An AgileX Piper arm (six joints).
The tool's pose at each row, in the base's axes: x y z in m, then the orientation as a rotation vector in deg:
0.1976, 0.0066, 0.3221, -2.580, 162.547, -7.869
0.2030, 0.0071, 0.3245, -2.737, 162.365, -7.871
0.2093, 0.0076, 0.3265, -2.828, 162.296, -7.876
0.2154, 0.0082, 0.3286, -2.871, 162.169, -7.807
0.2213, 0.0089, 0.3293, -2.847, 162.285, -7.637
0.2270, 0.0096, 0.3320, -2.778, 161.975, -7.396
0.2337, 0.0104, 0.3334, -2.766, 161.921, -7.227
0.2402, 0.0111, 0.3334, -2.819, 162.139, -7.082
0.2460, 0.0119, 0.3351, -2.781, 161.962, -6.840
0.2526, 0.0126, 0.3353, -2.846, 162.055, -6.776
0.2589, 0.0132, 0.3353, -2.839, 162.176, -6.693
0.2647, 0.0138, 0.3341, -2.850, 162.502, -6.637
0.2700, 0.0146, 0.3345, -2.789, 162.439, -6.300
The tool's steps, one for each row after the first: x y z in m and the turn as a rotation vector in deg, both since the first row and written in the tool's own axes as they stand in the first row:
-0.0059, 0.0002, -0.0007, -0.006, -0.184, -0.102
-0.0125, 0.0004, -0.0008, -0.009, -0.255, -0.163
-0.0190, 0.0007, -0.0010, -0.055, -0.386, -0.182
-0.0248, 0.0012, 0.0000, -0.175, -0.279, -0.151
-0.0311, 0.0015, -0.0009, -0.319, -0.599, -0.068
-0.0380, 0.0021, -0.0003, -0.432, -0.662, -0.040
-0.0442, 0.0026, 0.0015, -0.547, -0.452, -0.068
-0.0503, 0.0032, 0.0016, -0.702, -0.640, -0.010
-0.0567, 0.0037, 0.0033, -0.757, -0.552, -0.051
-0.0627, 0.0042, 0.0051, -0.819, -0.435, -0.041
-0.0679, 0.0049, 0.0079, -0.873, -0.112, -0.053
-0.0731, 0.0055, 0.0090, -1.095, -0.190, 0.026

